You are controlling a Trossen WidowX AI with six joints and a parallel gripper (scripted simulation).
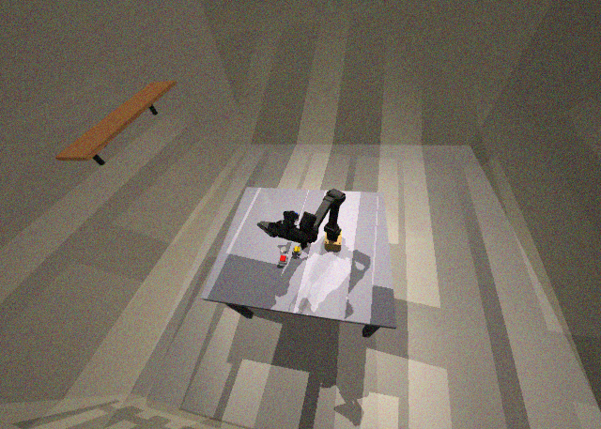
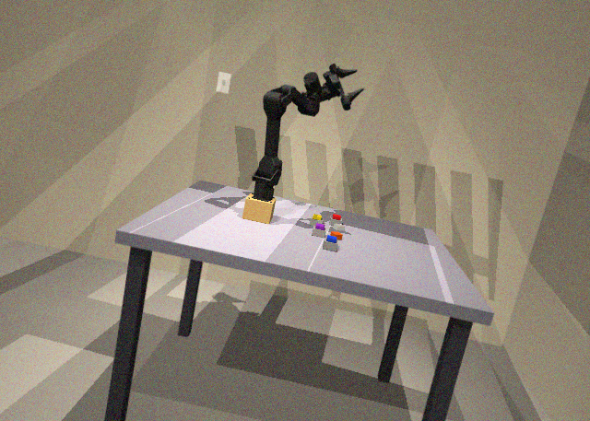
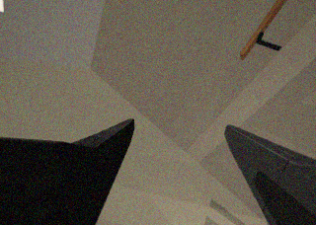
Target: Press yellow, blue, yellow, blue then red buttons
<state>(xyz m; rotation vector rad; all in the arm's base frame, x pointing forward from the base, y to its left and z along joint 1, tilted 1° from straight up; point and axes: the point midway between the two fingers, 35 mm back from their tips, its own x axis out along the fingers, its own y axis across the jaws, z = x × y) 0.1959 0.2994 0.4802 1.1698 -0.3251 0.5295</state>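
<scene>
Right now the yellow button is 2 cm behind my gripper tip, 18 cm to the right of it and 55 cm below it. Also, from my gripper tip: red button (4 cm ahead, 9 cm to the right, 55 cm below); white block (7 cm ahead, 16 cm to the right, 57 cm below); purple button (2 cm ahead, 30 cm to the right, 55 cm below).
</scene>
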